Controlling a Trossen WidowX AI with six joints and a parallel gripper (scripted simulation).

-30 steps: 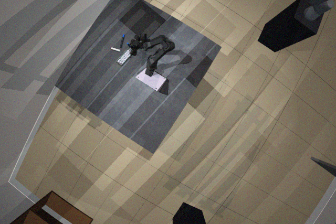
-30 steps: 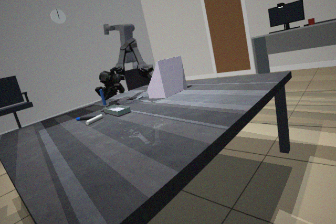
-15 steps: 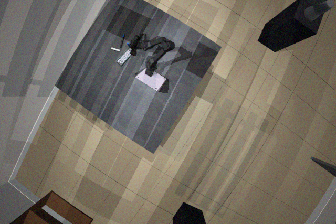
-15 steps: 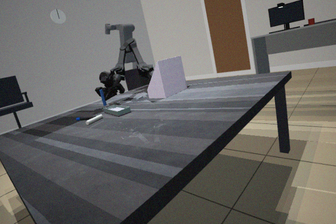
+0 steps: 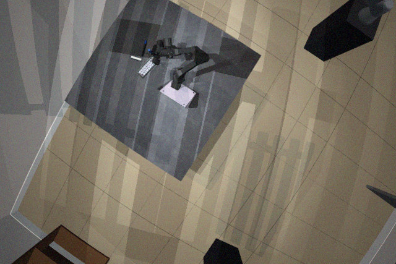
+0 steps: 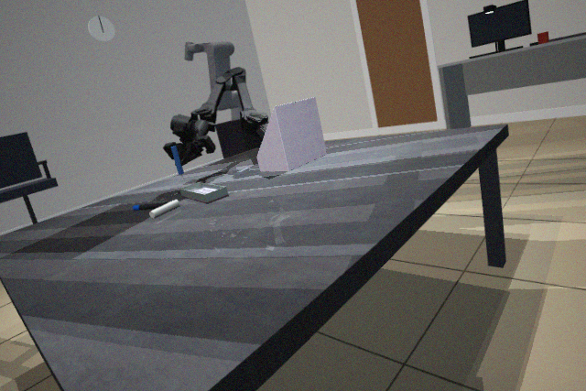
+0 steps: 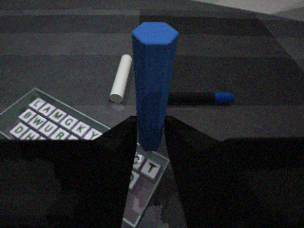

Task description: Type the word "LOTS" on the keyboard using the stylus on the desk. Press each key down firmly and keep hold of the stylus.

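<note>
Now: gripper tip 130 mm short of the white cylinder, 90 mm above it and 80 mm to the right of it. Round my gripper tip: blue-tipped dark pen (130 mm ahead, 100 mm below, 50 mm to the right); blue hexagonal stylus (20 mm below).
</note>
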